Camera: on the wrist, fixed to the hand. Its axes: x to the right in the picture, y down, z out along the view.
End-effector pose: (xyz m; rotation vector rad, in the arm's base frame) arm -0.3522 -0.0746 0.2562 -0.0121 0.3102 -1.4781
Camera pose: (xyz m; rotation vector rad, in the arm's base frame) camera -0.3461 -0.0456 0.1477 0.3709 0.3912 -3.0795
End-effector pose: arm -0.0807 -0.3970 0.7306 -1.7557 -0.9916 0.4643
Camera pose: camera 0.0036 -0.4699 0.7460 -0.3936 -1.5208 -0.6627
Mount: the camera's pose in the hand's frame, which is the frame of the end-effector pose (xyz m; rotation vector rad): -0.0066 0.0302 -0.1082 0.3165 0.3924 -1.5577
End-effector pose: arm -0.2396 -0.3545 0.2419 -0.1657 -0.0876 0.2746
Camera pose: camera -0.2421 -0.3440 0.1299 0.1923 0.2258 -1.2928
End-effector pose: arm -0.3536 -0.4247 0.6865 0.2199 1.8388 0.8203
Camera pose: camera -0.4526 -0.4522 0.7324 -1.1297 1.8060 -0.5575
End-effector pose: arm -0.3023 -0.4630 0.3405 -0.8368 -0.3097 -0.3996
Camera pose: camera -0.2825 -0.5263 0.2496 -0.0309 -0.5993 -1.8770
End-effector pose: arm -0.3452 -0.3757 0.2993 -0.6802 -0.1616 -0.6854
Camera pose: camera -0.3397 -0.4229 0.1973 0.0322 -0.4283 -2.2023
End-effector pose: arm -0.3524 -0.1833 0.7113 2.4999 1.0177 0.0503
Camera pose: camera -0.3584 -0.1655 0.8222 -1.2013 -2.8370 0.1038
